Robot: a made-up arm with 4 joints.
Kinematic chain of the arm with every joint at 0, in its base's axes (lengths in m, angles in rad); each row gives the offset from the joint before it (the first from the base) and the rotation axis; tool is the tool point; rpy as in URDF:
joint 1: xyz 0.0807 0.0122 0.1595 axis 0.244 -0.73 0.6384
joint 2: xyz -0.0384 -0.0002 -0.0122 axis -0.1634 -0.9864 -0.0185
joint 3: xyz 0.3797 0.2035 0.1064 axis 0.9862 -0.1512 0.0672
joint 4: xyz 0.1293 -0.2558 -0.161 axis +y
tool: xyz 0.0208 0.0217 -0.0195 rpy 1.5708 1.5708 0
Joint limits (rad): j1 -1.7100..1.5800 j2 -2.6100..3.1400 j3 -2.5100..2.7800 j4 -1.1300..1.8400
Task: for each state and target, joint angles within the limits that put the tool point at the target. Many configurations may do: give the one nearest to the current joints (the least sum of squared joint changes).
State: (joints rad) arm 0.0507 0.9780 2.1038 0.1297
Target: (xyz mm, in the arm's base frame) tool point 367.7 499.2 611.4
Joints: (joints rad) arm 0.0023 0.9971 2.1611 0.0341
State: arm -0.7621 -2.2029 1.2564 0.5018
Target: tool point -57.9 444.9 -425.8
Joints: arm -1.1634 -1.6890 1.9532 0.3346
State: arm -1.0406 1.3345 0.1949 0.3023
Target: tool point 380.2 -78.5 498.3
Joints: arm -0.4274 0.9759 -0.4512 1.2534
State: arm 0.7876 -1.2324 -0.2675 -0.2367
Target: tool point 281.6 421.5 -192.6
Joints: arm 1.4509 -1.4350 0.3148 -0.0200
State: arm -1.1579 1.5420 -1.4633 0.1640
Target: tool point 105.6 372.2 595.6
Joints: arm -1.1346 2.1623 -1.0654 0.4079
